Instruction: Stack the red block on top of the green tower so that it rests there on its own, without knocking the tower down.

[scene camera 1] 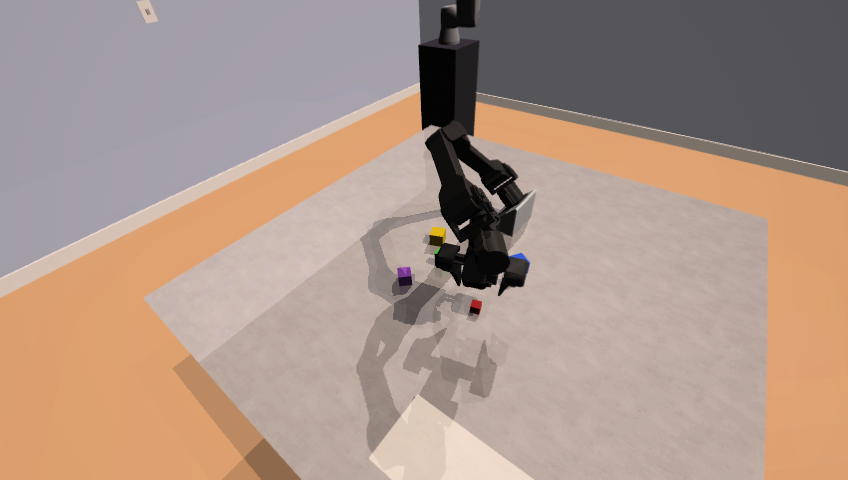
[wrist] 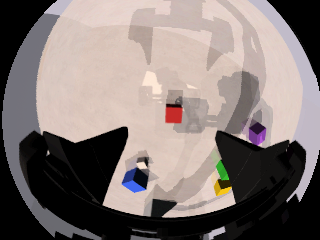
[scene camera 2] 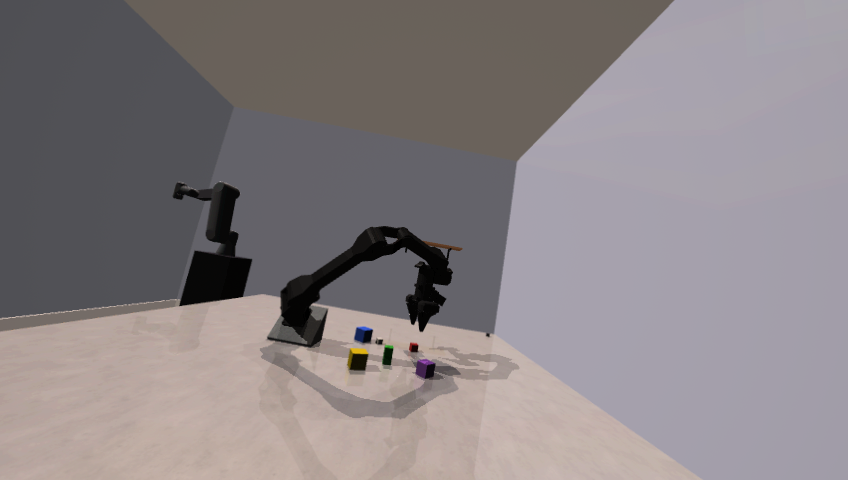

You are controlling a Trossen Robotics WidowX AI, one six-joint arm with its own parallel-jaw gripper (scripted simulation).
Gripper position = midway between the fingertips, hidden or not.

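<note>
My gripper [scene camera 1: 478,289] [wrist: 173,133] [scene camera 2: 416,328]: open, holding nothing.
</note>
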